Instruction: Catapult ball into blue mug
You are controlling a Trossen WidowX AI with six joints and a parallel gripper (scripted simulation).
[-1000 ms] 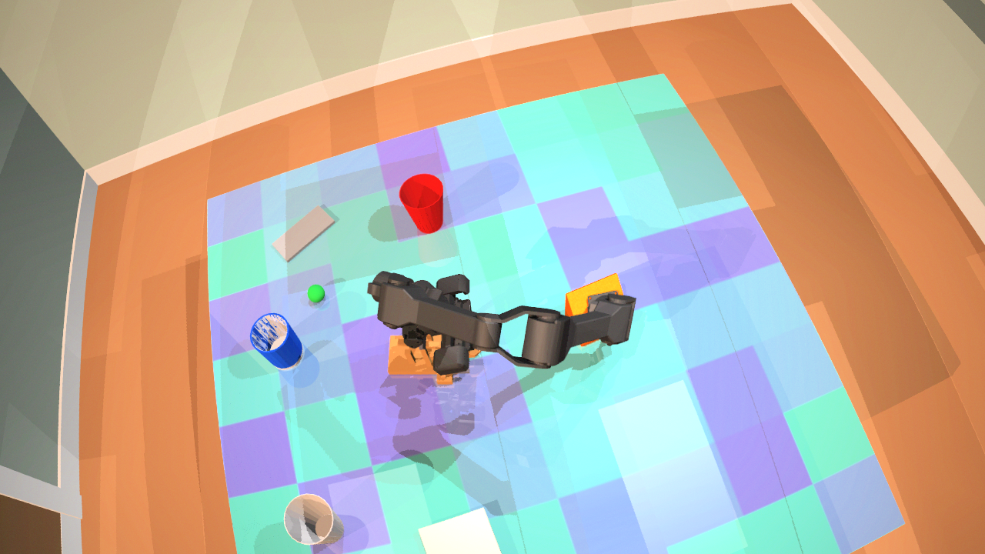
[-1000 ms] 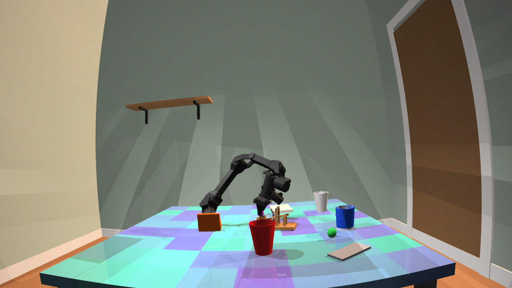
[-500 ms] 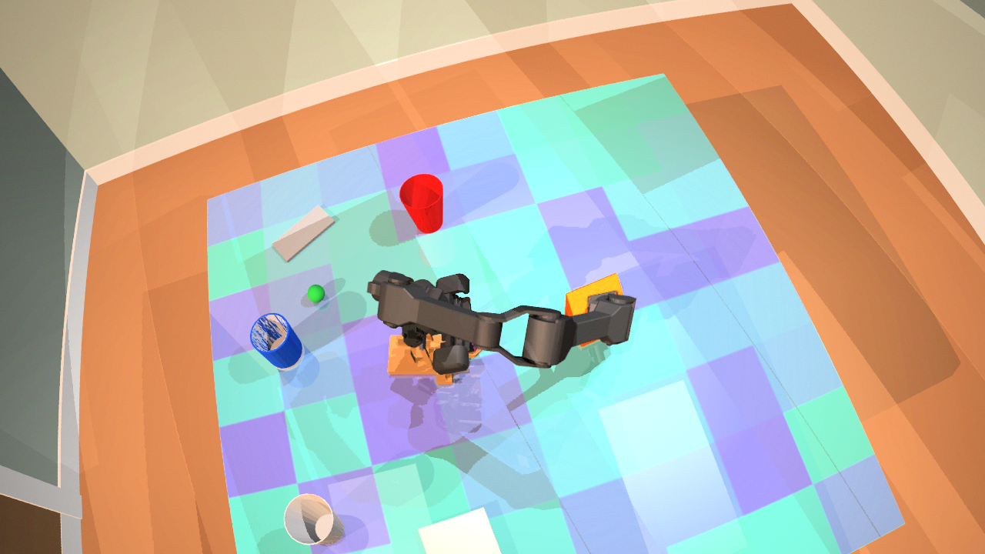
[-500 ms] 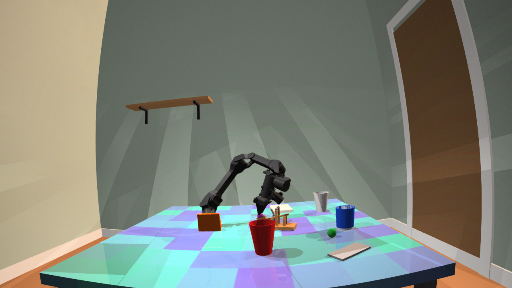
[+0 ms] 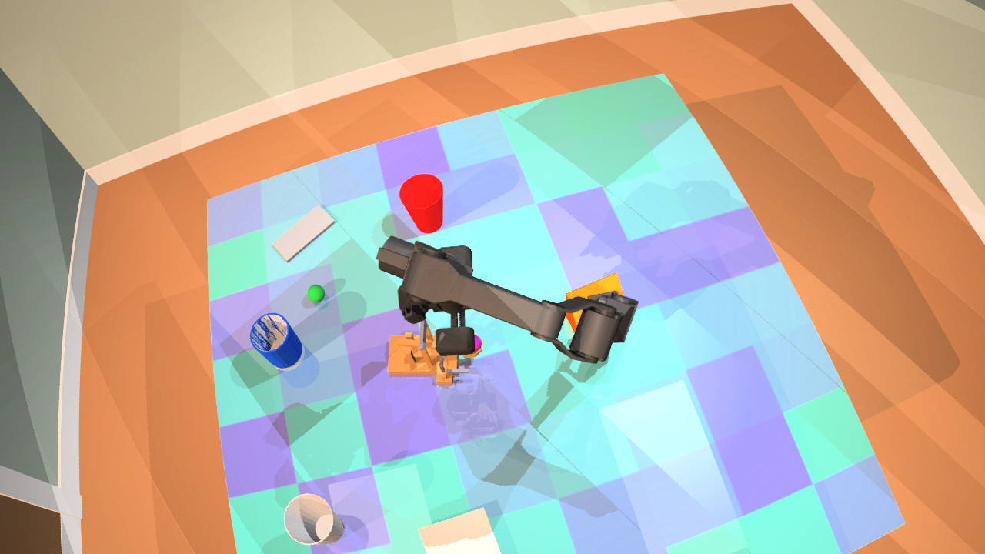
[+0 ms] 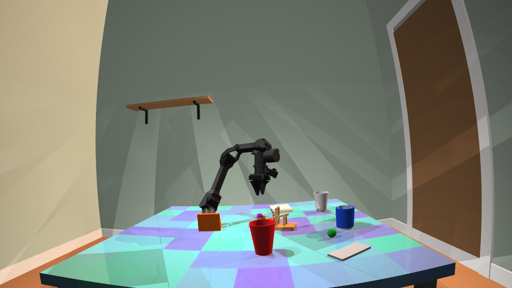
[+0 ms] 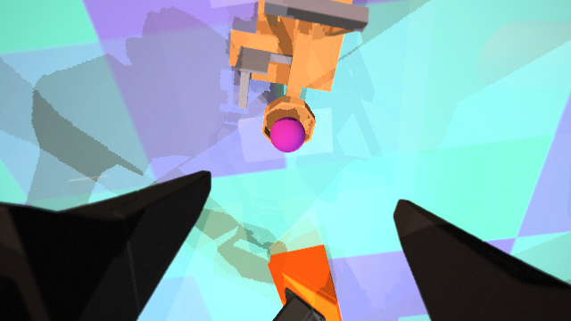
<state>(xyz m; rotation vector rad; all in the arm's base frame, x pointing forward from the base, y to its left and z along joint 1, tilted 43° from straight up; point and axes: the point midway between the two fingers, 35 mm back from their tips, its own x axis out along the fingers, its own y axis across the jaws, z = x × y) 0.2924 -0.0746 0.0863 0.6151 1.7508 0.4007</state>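
Now: the magenta ball 10 mm behind my gripper tip and 110 mm below it. From my gripper tip the other things lie so: green ball: 300 mm ahead, 220 mm to the right, 150 mm below; red cup: 20 mm ahead, 340 mm to the right, 140 mm below; catapult: 60 mm ahead, 10 mm to the left, 120 mm below.
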